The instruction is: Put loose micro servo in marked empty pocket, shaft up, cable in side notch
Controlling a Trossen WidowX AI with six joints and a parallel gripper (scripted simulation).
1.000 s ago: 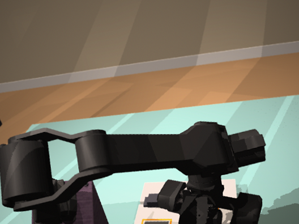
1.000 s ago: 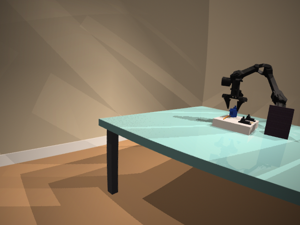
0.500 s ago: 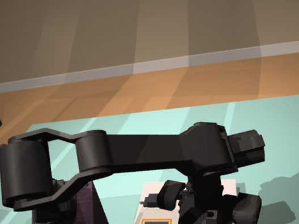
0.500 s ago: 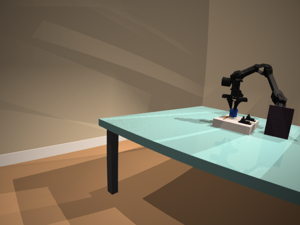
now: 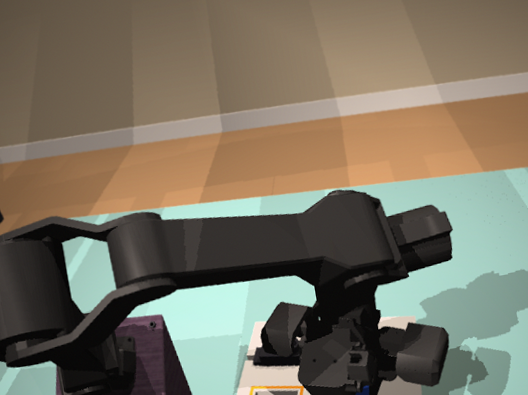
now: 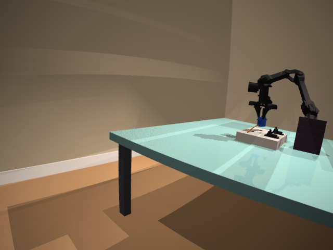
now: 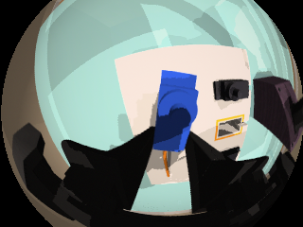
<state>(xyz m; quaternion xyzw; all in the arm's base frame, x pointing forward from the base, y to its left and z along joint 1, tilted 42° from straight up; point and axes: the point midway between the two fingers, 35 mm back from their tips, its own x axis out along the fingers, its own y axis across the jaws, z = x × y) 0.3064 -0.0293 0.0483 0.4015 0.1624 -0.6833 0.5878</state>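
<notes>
Now: gripper tip 10 mm past the deck, 60 mm to the right of it and 100 mm above it.
</notes>
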